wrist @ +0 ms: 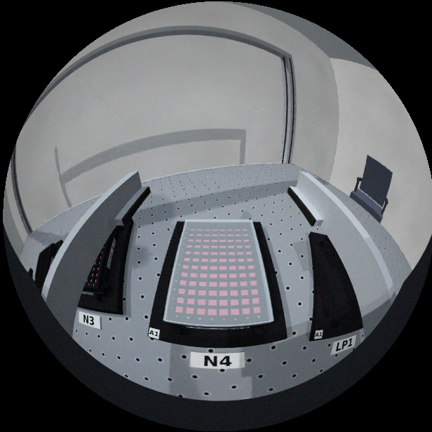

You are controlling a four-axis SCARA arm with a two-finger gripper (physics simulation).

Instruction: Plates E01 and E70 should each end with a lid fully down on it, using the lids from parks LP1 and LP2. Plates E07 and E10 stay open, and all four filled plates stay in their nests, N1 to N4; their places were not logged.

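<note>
My gripper (218, 176) is open and empty, its two fingers wide apart above and on either side of nest N4 (271, 331). On N4 a clear lid (218, 267) lies level over a filled plate (223, 291), with pink wells showing through it. The plate's code cannot be read. At the left, nest N3 (111, 307) holds a black plate (93, 275) with red wells; the left finger hides part of it, and no lid shows on the visible part. At the right, the visible part of lid park LP1 (335, 295) is bare black.
The N3, N4 and LP1 signs stand in front of their places on the perforated grey deck (150, 360). Another black holder (46, 257) shows at the far left, partly behind the left finger. A dark chair (375, 182) stands beyond the deck at the right.
</note>
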